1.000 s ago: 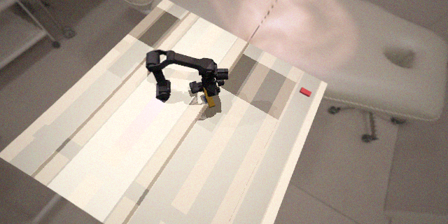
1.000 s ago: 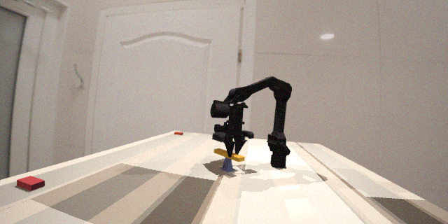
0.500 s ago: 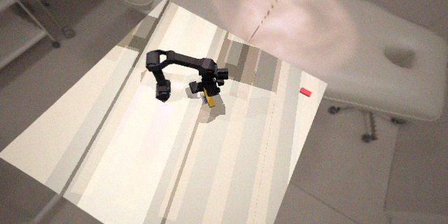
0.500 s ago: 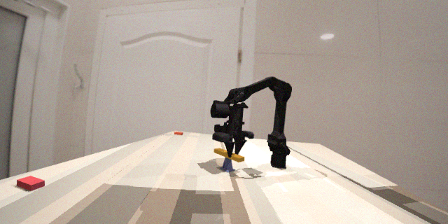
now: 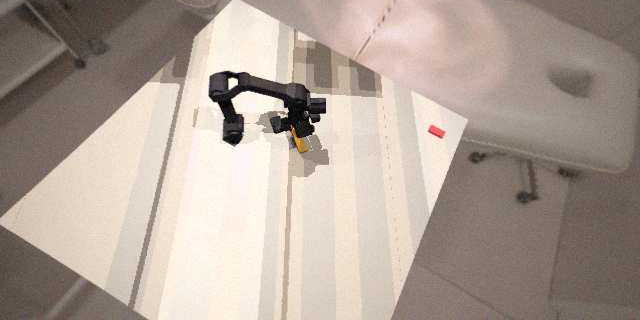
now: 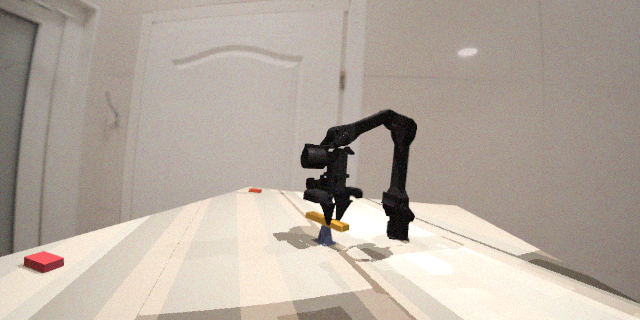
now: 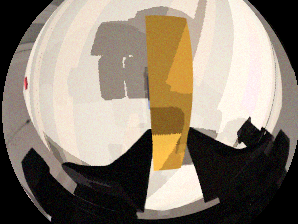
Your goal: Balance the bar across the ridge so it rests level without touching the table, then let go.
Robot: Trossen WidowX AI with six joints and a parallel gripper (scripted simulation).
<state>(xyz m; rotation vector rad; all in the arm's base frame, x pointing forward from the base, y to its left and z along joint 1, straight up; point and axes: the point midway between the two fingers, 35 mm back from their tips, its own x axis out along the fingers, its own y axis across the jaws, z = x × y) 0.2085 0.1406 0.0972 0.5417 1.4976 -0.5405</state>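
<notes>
Now: gripper tip 20 mm short of the bar and 20 mm to the left of it. The rest, counted from my gripper tip: orange-red block: 530 mm ahead, 640 mm to the right, 50 mm below.
</notes>
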